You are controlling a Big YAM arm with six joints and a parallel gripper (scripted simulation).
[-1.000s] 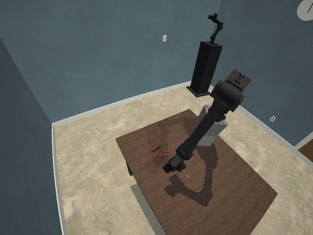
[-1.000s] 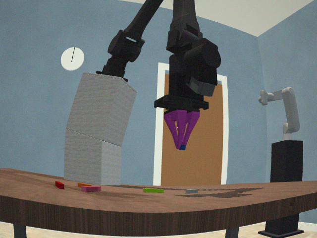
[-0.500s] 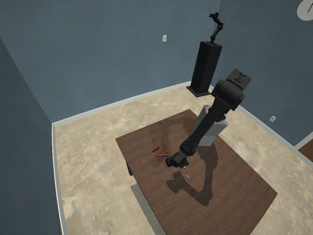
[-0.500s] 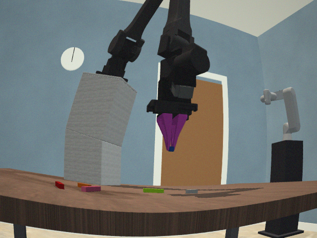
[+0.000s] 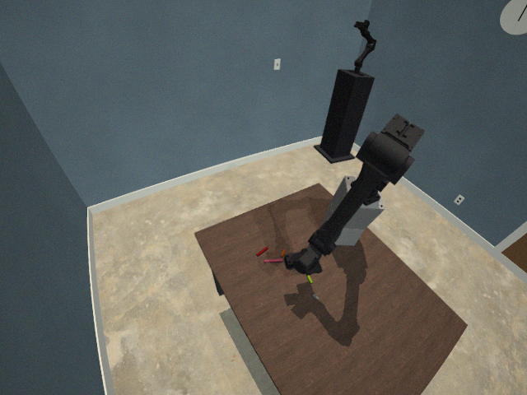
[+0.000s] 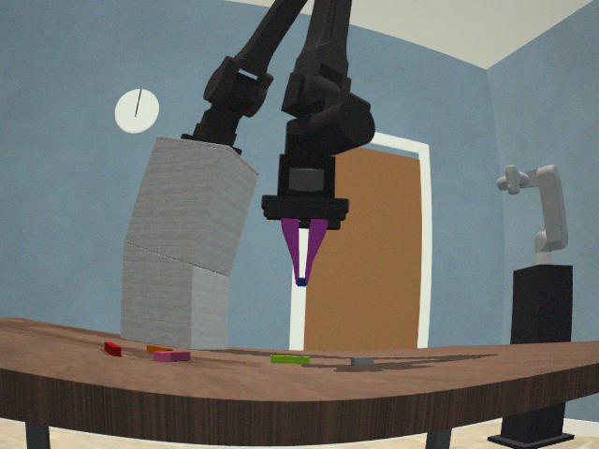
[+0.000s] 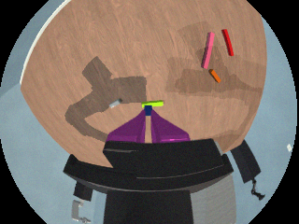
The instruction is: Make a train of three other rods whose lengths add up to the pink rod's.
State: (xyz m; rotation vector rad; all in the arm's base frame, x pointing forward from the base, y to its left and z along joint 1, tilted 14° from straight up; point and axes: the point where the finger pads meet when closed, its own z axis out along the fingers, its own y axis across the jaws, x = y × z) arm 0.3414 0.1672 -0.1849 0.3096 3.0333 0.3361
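Now: hand 11 cm above the lime rod and 4 cm past it. Also, from my hand: grey rod (11 cm below, 9 cm to the left, 2 cm behind); blue rod (1 cm below, 1 cm ahead); pink rod (15 cm to the right, 11 cm below, 7 cm ahead).
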